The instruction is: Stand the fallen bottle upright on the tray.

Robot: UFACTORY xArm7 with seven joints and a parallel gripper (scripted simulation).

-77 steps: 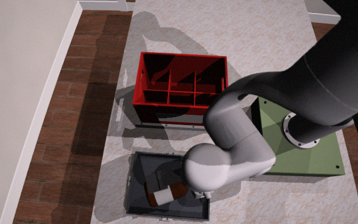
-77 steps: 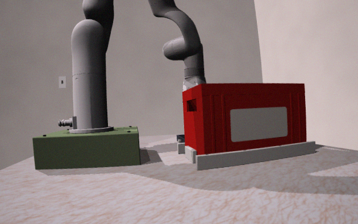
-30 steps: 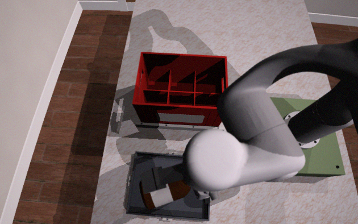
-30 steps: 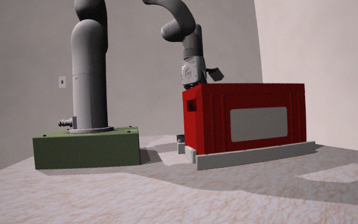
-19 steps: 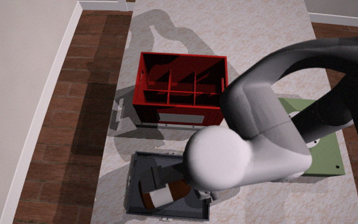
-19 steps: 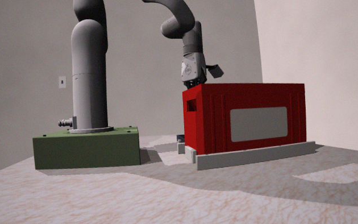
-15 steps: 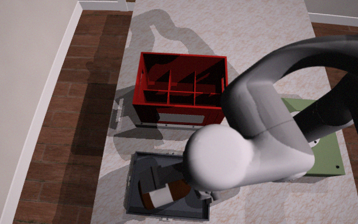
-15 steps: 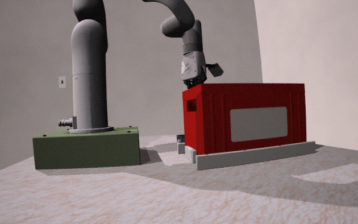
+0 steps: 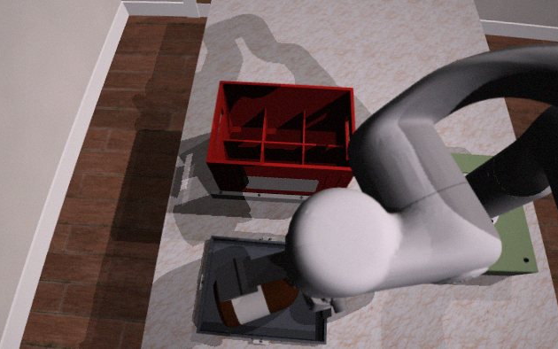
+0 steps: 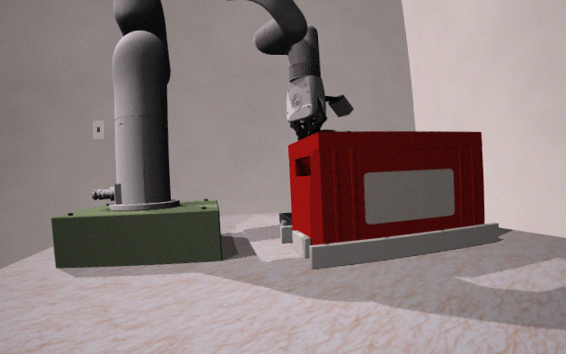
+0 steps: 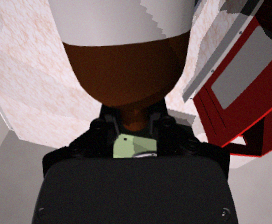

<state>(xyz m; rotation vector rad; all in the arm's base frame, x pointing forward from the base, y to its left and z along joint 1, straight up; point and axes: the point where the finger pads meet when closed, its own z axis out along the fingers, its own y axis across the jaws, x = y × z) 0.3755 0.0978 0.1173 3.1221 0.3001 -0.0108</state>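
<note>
The brown bottle is 60 mm ahead of my hand and 10 mm to the left of it. The rest, counted from my hand: red crate (280 mm to the right, 110 mm below, 10 mm behind); then dark grey tray (180 mm below, 70 mm ahead).
</note>
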